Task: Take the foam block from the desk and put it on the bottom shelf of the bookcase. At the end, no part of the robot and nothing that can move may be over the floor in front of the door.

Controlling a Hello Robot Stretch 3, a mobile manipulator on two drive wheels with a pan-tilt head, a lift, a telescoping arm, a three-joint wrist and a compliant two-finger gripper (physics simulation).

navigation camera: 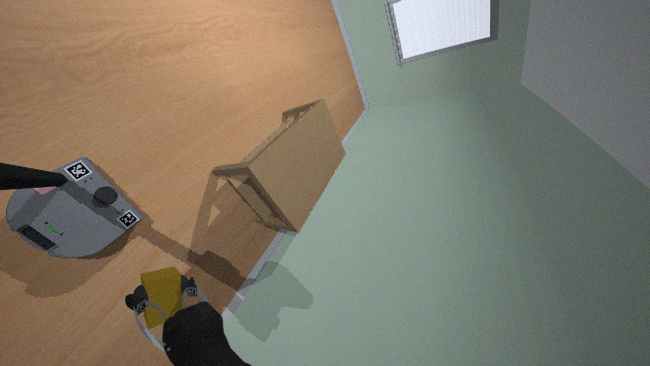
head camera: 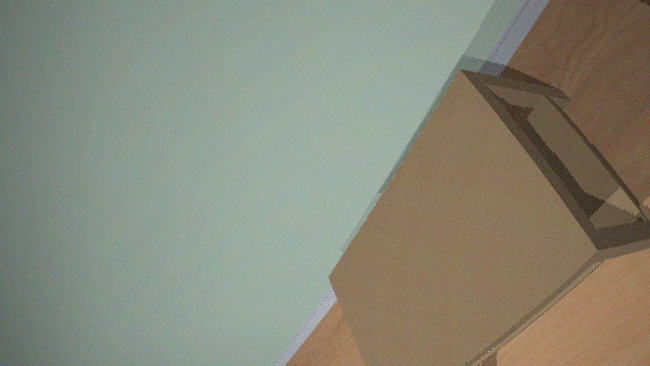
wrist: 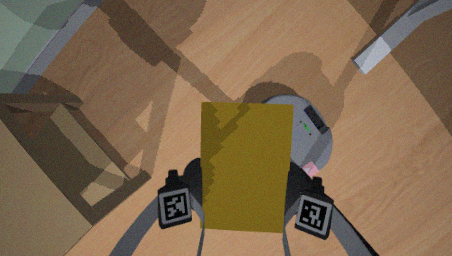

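Pixels of known places: gripper, fingertip midpoint: point(navigation camera: 160, 286) point(wrist: 243, 178); robot's base, origin of the base link: point(navigation camera: 105, 194).
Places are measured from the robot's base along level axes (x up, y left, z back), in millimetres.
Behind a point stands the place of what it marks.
Observation:
My gripper point(navigation camera: 162, 294) {x 813, y -168, z 22 mm} point(wrist: 243, 178) {x 813, y -168, z 22 mm} is shut on the yellow foam block point(navigation camera: 161, 304) {x 843, y -180, z 41 mm} point(wrist: 247, 150) {x 843, y -190, z 42 mm}, one finger on each side. It holds the block high above the wooden floor, apart from all furniture. In the navigation camera view they are at the lower left; in the wrist view the block is in the middle. A brown desk with open-framed legs point(head camera: 465, 200) {x 451, y -501, z -737 mm} point(navigation camera: 300, 170) {x 450, y -444, z -812 mm} point(wrist: 25, 210) {x 450, y -381, z -676 mm} stands against the green wall, apart from the block. Its visible top bears no object. The bookcase and the door do not show in these views.
My round grey base point(navigation camera: 75, 220) {x 160, y -16, z 127 mm} point(wrist: 315, 145) {x 160, y 77, z 178 mm} stands on the floor, apart from the desk. The green wall point(head camera: 200, 175) {x 905, y -957, z -1218 mm} point(navigation camera: 425, 225) {x 1170, y -979, z -918 mm} runs behind the desk. A window point(navigation camera: 442, 25) {x 1446, y 188, z -3437 mm} is in the adjoining wall. A grey bar with a pale end point(wrist: 375, 55) {x 25, y -26, z 641 mm} shows at the upper right.

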